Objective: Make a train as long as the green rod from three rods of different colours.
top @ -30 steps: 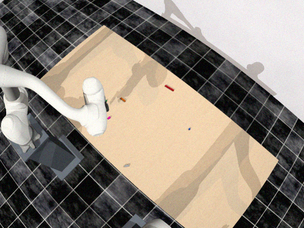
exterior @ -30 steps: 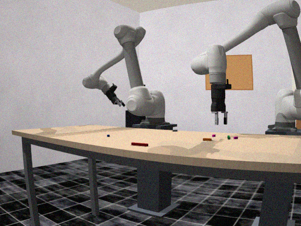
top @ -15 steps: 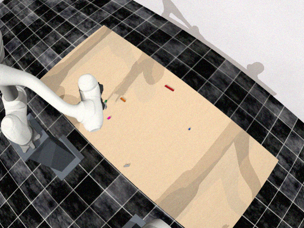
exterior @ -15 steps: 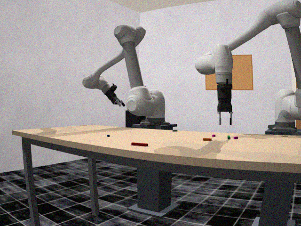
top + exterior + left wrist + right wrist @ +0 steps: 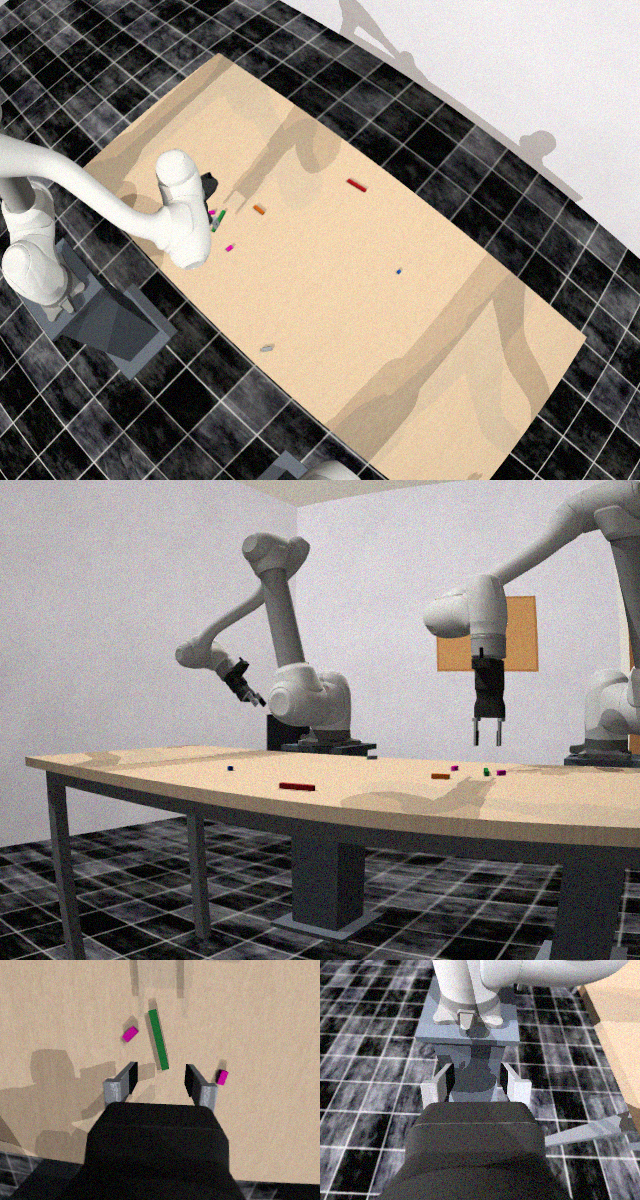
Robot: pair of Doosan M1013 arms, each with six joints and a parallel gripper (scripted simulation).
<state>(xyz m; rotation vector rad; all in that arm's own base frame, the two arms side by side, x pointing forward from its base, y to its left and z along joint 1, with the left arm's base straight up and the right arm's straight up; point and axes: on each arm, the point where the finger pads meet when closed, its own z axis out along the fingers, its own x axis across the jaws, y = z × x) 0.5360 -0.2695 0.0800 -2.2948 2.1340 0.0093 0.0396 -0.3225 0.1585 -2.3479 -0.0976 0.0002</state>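
Observation:
Right now my left hand is 3 cm short of the green rod, 1 cm to the right of it and 8 cm above it. The rest, counted from my left hand: orange rod (15 cm ahead, 6 cm to the right, 8 cm below); then grey rod (14 cm behind, 40 cm to the right, 8 cm below); then red rod (43 cm ahead, 22 cm to the right, 8 cm below).

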